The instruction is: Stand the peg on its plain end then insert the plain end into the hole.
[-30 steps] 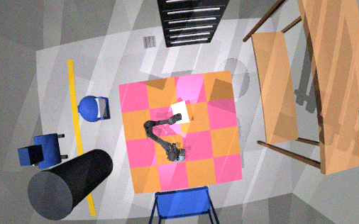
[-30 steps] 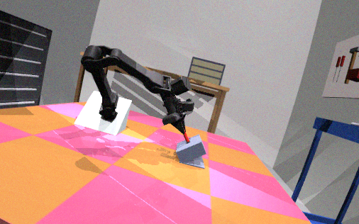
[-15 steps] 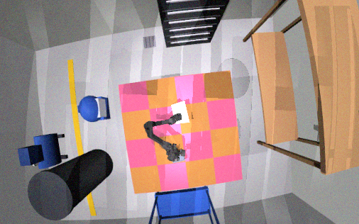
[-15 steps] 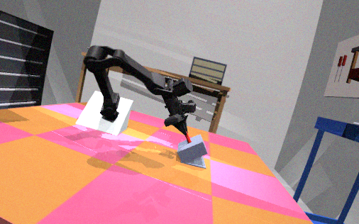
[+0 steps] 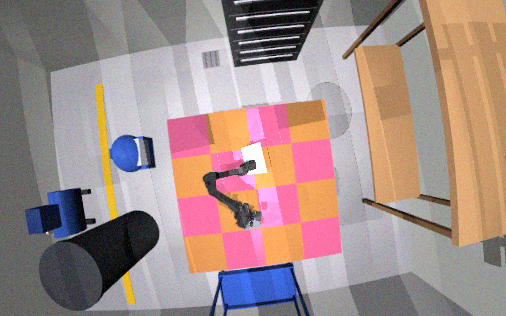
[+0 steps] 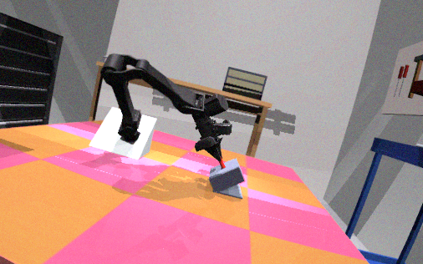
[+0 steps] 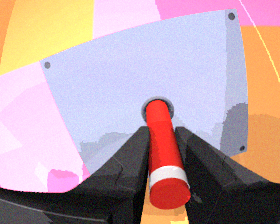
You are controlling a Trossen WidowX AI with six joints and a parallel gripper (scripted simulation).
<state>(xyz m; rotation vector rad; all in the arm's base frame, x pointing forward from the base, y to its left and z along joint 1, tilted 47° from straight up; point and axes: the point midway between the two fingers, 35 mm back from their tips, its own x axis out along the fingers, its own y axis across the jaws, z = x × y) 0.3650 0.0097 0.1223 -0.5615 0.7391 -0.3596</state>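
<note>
My gripper tip is 30 mm short of the grey sloped panel and 50 mm above it. The rest, counted from my gripper tip: red peg 10 mm behind, 10 mm above.
</note>
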